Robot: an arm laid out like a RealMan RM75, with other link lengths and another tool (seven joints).
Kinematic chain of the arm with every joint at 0, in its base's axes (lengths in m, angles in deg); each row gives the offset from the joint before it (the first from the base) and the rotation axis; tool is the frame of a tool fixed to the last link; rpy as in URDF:
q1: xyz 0 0 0.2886 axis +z
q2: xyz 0 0 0 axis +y
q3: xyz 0 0 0.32 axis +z
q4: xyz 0 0 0 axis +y
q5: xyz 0 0 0.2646 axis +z
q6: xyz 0 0 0 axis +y
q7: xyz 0 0 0.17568 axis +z
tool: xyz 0.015 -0.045 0.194 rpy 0 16.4 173.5
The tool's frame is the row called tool.
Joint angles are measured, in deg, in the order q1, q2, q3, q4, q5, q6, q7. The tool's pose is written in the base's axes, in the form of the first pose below.
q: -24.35, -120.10, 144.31, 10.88, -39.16, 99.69, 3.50
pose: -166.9, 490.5, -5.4, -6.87, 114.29, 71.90
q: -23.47, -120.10, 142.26, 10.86, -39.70, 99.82, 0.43
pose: -182.8, 495.3, 8.8, -11.05, 112.05, 72.20
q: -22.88, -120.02, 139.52, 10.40, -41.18, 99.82, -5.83
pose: -206.9, 505.4, 30.2, -17.81, 108.21, 71.18
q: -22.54, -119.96, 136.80, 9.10, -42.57, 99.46, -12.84
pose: -235.4, 515.6, 48.7, -24.68, 104.53, 69.66
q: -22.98, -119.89, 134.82, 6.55, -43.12, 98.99, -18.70
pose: -258.8, 524.8, 58.1, -29.57, 102.86, 68.14
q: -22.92, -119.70, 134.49, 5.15, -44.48, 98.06, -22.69
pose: -279.7, 530.5, 63.3, -33.70, 101.59, 67.30
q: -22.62, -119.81, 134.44, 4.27, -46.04, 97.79, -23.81
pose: -294.4, 530.7, 69.5, -35.64, 100.35, 68.41
